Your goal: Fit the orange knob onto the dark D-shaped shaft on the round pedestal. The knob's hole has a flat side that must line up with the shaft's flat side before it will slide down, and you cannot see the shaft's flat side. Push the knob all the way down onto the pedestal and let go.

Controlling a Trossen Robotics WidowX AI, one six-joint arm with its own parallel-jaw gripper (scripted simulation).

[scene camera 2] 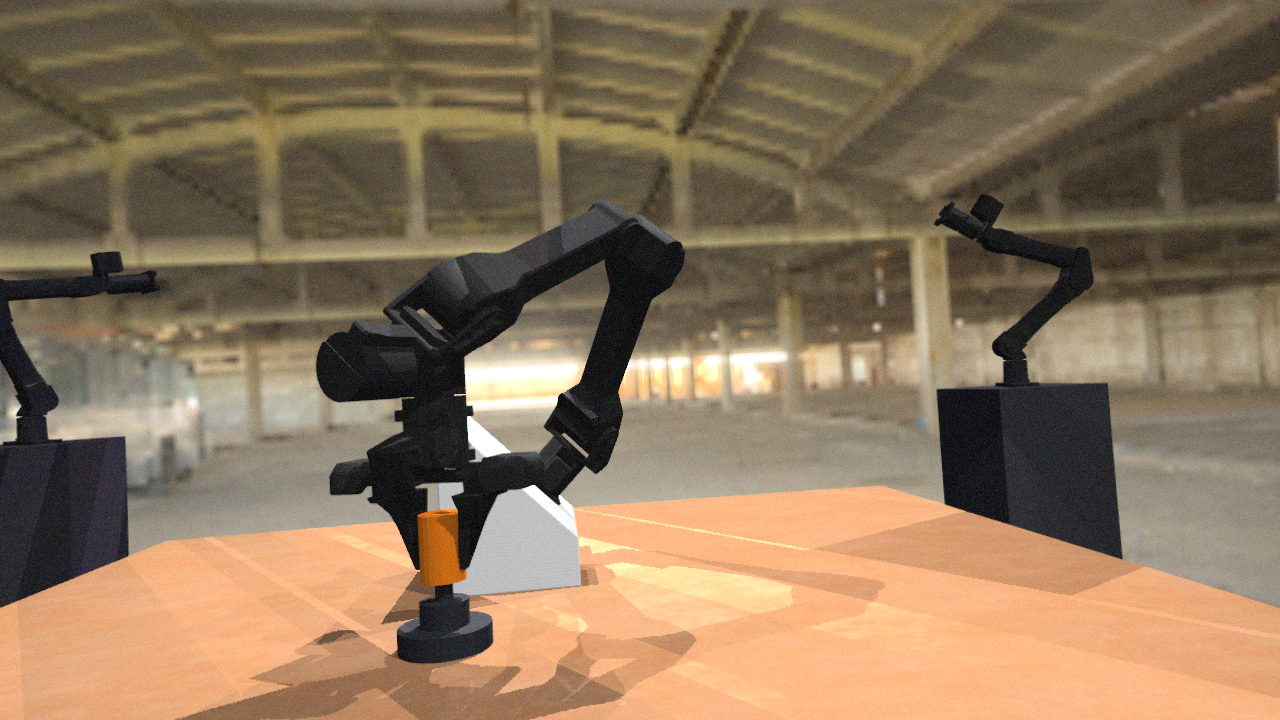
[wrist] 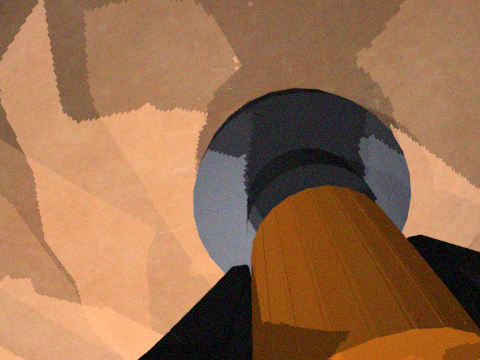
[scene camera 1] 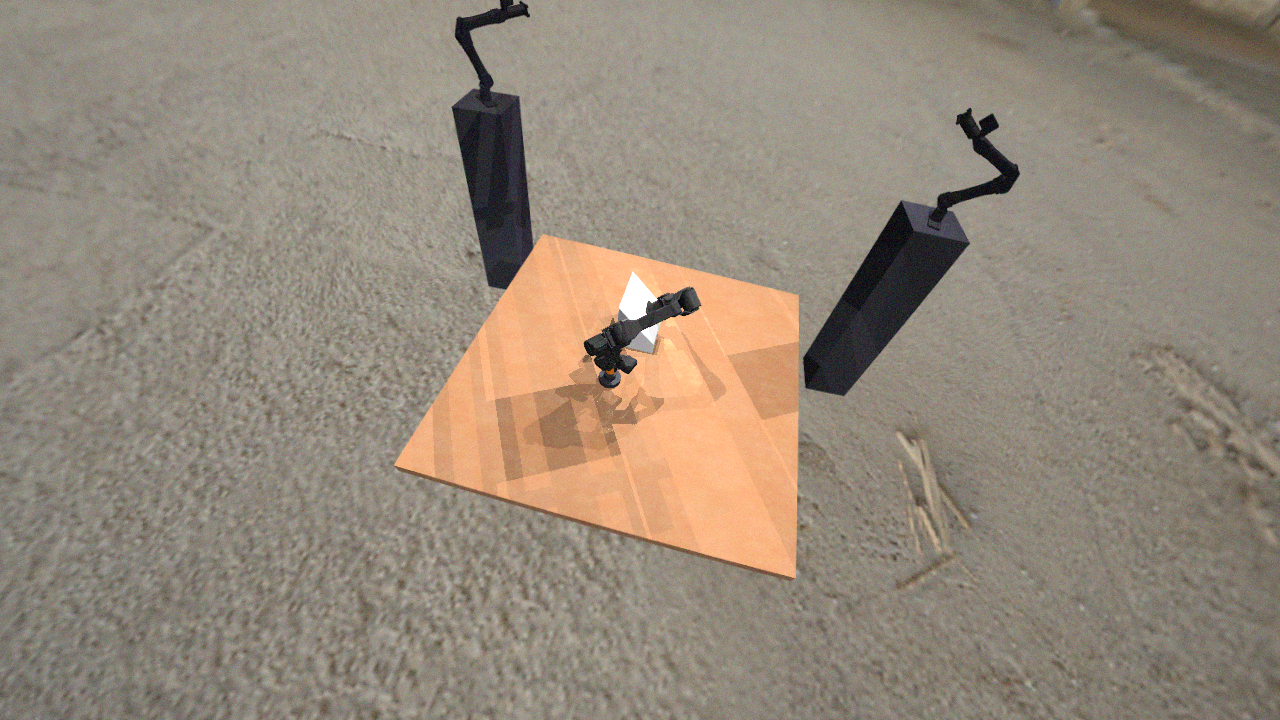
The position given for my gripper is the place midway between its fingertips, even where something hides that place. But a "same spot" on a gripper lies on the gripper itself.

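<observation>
My gripper's there in scene camera 2 (442, 568). The wrist view has my gripper (wrist: 223, 316) too, and scene camera 1 shows that same spot on the gripper (scene camera 1: 614, 369).
</observation>
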